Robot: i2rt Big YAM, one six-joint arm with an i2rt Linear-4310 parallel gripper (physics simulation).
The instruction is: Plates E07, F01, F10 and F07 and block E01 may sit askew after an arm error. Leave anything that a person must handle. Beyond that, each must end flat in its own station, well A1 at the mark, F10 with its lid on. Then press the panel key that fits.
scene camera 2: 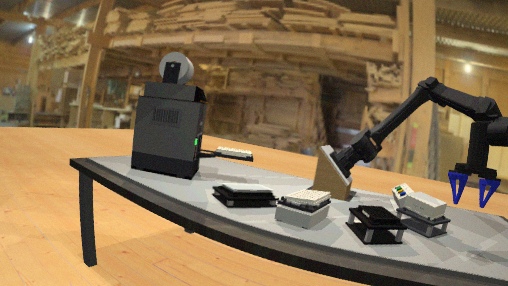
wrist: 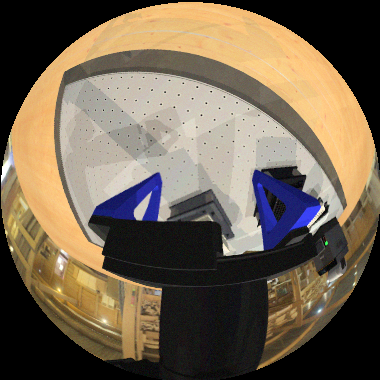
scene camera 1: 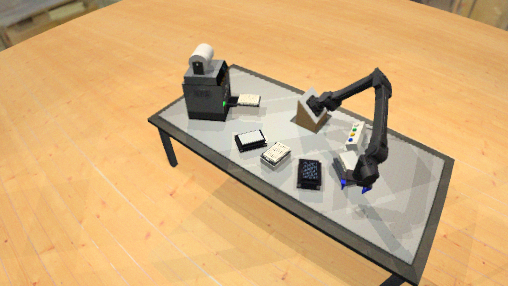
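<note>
No labels are readable. My gripper [scene camera 1: 354, 188] [scene camera 2: 469, 204] [wrist: 207, 174] is open and empty, pointing down above the table, beside the grey stand. A thick white block [scene camera 1: 348, 160] [scene camera 2: 425, 205] sits on that grey stand [wrist: 192, 202], partly hidden by the arm. A dark plate with blue wells [scene camera 1: 309, 171] [scene camera 2: 378, 215] lies on a black stand. A white well plate [scene camera 1: 276, 152] [scene camera 2: 307, 197] rests on a pale block, perhaps slightly tilted. A white-topped plate [scene camera 1: 251, 137] [scene camera 2: 245, 187] is on a low black stand. Another white plate [scene camera 1: 249, 99] [scene camera 2: 234, 150] is on the machine's tray.
The key panel [scene camera 1: 354, 135] [scene camera 2: 401, 192] with coloured buttons stands behind the grey stand. The dark machine [scene camera 1: 206, 100] [scene camera 2: 167, 130] [wrist: 330, 247] shows a green light and carries a white roll. The arm's wedge base [scene camera 1: 309, 118] [scene camera 2: 330, 177] stands at the back edge.
</note>
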